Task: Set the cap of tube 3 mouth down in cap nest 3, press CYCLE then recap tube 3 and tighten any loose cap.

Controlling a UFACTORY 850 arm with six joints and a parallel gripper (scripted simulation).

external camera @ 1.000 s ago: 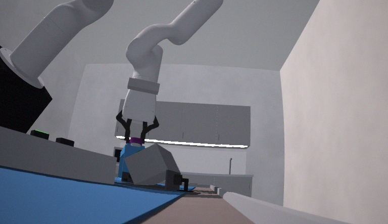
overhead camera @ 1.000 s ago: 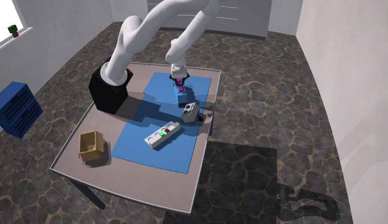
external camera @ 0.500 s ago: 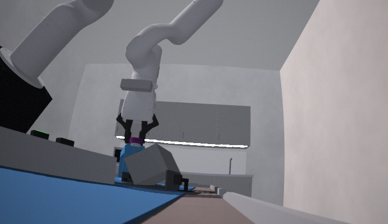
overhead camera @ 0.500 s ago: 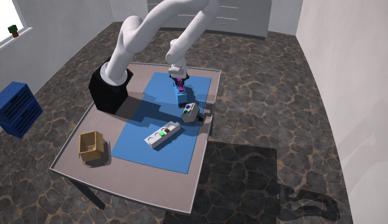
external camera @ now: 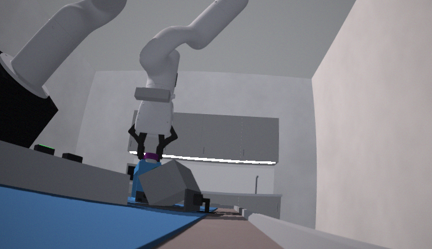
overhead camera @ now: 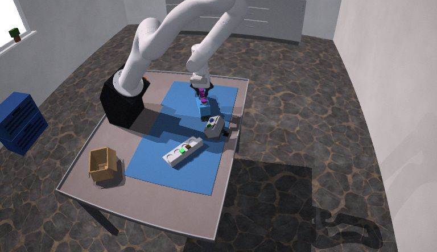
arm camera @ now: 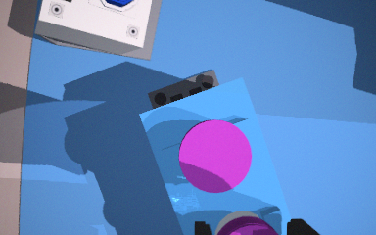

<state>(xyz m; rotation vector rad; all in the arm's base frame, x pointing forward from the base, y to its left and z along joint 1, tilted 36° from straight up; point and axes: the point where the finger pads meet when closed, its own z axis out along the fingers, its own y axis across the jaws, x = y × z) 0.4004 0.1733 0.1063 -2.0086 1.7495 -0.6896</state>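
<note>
Now: hand 10 mm above the magenta cap. The rest, counted from my hand: grey key housing (170 mm to the right, 110 mm ahead, 80 mm below); blue key (140 mm to the right, 90 mm ahead, 60 mm below); green key (190 mm to the right, 90 mm ahead, 60 mm below).
</note>
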